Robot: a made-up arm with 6 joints.
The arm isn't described. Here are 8 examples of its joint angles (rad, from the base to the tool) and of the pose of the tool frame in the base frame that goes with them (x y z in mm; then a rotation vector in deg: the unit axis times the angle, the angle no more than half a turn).
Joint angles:
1: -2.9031 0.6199 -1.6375 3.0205 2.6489 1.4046
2: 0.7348 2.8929 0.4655 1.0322 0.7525 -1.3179
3: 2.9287 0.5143 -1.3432 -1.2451 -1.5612 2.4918
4: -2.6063 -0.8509 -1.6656 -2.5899 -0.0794 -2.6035
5: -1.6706 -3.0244 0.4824 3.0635 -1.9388 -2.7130
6: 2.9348 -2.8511 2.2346 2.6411 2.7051 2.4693
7: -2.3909 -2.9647 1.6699 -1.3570 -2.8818 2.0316
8: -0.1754 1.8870 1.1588 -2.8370 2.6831 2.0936
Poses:
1: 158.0 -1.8 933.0 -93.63 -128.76 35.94
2: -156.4 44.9 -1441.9 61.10 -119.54 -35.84
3: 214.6 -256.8 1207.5 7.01 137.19 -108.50
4: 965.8 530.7 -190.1 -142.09 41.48 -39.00
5: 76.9 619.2 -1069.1 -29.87 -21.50 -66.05
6: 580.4 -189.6 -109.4 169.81 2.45 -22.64
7: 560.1 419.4 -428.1 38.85 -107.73 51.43
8: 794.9 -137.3 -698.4 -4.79 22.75 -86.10
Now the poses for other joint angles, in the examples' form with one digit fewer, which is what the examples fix.
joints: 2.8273 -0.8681 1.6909 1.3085 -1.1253 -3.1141
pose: -13 146 1183 -57.9 24.8 27.6
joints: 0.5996 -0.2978 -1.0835 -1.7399 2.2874 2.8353
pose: -638 -570 888 -88.5 82.9 -83.6
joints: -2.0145 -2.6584 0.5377 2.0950 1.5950 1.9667
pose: 572 761 -991 30.8 113.6 -35.9
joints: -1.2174 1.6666 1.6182 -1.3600 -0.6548 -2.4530
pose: 337 -509 -867 -146.7 44.8 -41.0
